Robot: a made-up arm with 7 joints. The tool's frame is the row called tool.
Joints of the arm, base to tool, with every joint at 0 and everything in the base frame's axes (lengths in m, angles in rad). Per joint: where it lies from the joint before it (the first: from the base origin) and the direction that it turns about. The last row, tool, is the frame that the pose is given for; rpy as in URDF.
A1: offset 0 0.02 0.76 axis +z
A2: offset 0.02 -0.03 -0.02 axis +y
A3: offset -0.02 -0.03 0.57 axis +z
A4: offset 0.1 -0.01 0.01 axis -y
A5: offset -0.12 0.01 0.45 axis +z
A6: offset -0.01 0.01 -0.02 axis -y
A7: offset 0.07 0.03 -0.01 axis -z
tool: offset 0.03 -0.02 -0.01 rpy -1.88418 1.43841 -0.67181
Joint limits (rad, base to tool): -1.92..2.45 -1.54..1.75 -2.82..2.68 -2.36..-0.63 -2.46..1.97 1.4..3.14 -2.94..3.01
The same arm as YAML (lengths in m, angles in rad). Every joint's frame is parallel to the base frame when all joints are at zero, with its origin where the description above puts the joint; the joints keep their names.
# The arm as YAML. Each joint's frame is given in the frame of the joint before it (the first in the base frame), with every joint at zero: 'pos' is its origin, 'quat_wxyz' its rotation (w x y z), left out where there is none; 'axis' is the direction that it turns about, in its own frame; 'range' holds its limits. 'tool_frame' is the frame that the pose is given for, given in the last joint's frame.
length_unit: m
angle_unit: rad
joints:
  - joint: A1
    pos: [0.0, 0.02, 0.76]
    axis: [0.0, 0.0, 1.0]
    range: [-1.92, 2.45]
  - joint: A2
    pos: [0.02, -0.03, -0.02]
    axis: [0.0, 1.0, 0.0]
    range: [-1.54, 1.75]
  - joint: A3
    pos: [-0.02, -0.03, 0.57]
    axis: [0.0, 0.0, 1.0]
    range: [-2.82, 2.68]
  - joint: A4
    pos: [0.1, -0.01, 0.01]
    axis: [0.0, -1.0, 0.0]
    range: [-2.36, -0.63]
  - joint: A5
    pos: [-0.12, 0.01, 0.45]
    axis: [0.0, 0.0, 1.0]
    range: [-2.46, 1.97]
  - joint: A6
    pos: [-0.01, 0.01, -0.02]
    axis: [0.0, -1.0, 0.0]
    range: [1.4, 3.14]
  - joint: A7
    pos: [0.07, 0.03, -0.01]
    axis: [0.0, 0.0, -1.0]
    range: [-2.94, 3.01]
tool_frame:
  pos: [0.03, -0.02, -0.01]
  quat_wxyz: [0.593347, -0.446763, 0.566347, 0.357201]

